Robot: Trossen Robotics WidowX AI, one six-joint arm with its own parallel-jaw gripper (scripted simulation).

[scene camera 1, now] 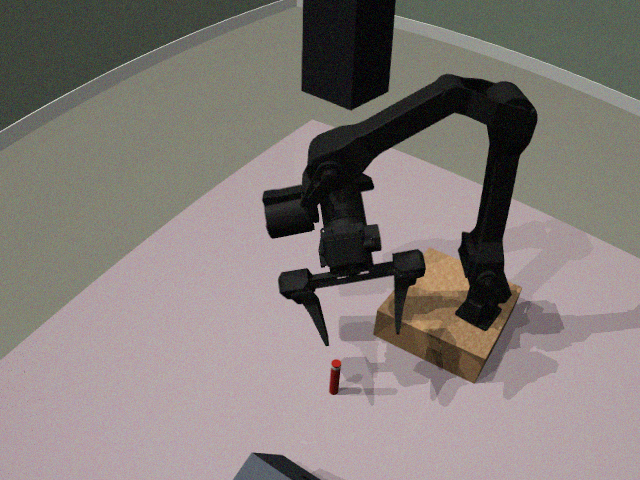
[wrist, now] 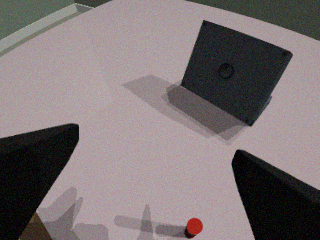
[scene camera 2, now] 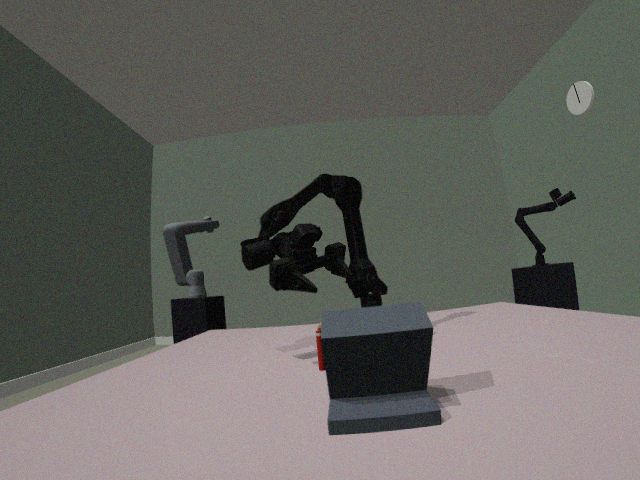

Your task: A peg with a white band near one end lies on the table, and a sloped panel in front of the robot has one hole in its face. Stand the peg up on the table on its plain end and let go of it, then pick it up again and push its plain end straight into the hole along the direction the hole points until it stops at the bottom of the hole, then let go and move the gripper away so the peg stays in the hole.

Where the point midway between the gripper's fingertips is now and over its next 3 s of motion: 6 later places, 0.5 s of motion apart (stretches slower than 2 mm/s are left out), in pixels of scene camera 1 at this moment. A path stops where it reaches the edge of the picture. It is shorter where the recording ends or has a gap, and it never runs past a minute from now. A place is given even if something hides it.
The gripper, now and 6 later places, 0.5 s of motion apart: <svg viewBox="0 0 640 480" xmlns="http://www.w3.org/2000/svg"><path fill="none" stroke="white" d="M362 340L364 353L346 349L339 347L338 347L335 350L335 351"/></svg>
